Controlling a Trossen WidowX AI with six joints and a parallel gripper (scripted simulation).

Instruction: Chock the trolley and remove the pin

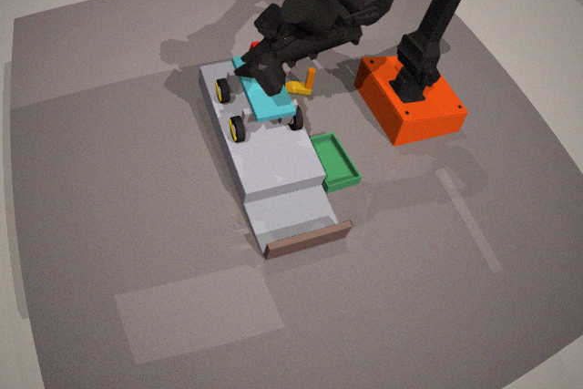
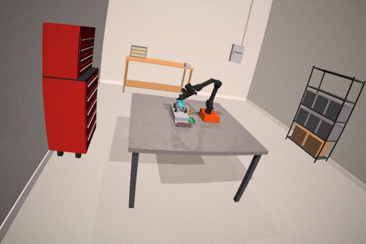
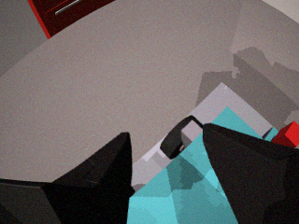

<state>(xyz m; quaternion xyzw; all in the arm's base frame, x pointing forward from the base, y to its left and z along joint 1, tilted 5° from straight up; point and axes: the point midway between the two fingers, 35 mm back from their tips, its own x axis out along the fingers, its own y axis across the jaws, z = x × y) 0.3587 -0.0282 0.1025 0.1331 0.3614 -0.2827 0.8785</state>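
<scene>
Now: the red-headed stop pin 6 cm behind my gripper tip, 9 cm to the right of it and 6 cm below it. Also, from my gripper tip: trolley (4 cm behind, 1 cm to the left, 8 cm below); then yellow chock (18 cm behind, 9 cm to the right, 17 cm below); then brown bar (4 cm behind, 28 cm to the left, 16 cm below).
</scene>
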